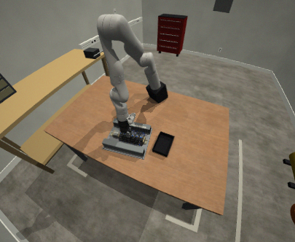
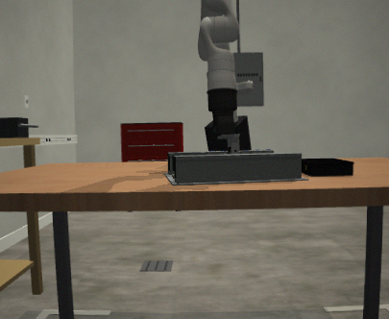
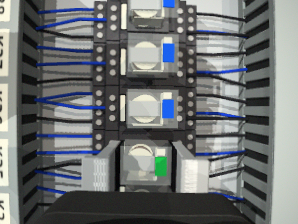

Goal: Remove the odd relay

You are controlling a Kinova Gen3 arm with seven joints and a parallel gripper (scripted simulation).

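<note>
Now: hand 3 cm above the grey relay panel and 1 cm to the left of it. Round my hand: black parts tray 25 cm to the left, 4 cm below, 3 cm behind.
</note>
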